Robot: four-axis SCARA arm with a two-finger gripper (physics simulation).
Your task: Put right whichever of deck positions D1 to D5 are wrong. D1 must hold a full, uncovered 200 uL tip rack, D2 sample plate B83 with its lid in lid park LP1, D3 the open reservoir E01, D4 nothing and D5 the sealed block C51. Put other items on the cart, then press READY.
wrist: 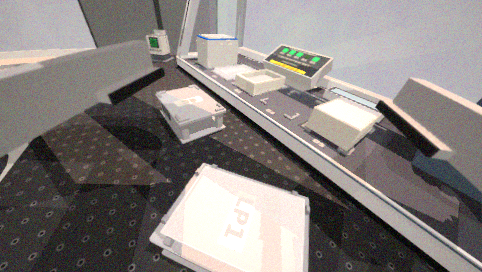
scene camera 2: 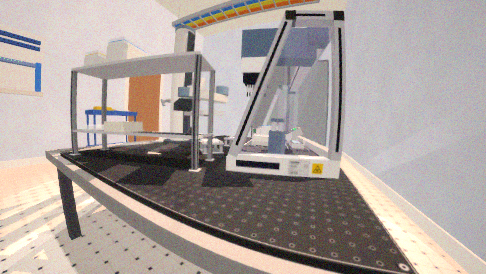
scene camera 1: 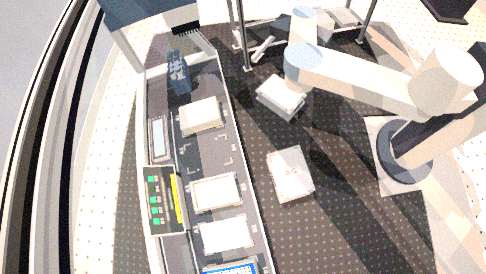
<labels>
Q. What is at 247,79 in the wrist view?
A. A cream trough.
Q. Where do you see a gantry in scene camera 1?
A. At 44,185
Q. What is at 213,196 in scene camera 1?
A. A cream trough.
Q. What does my gripper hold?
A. Nothing.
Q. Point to a flat cover marked RG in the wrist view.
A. At 196,104
</labels>
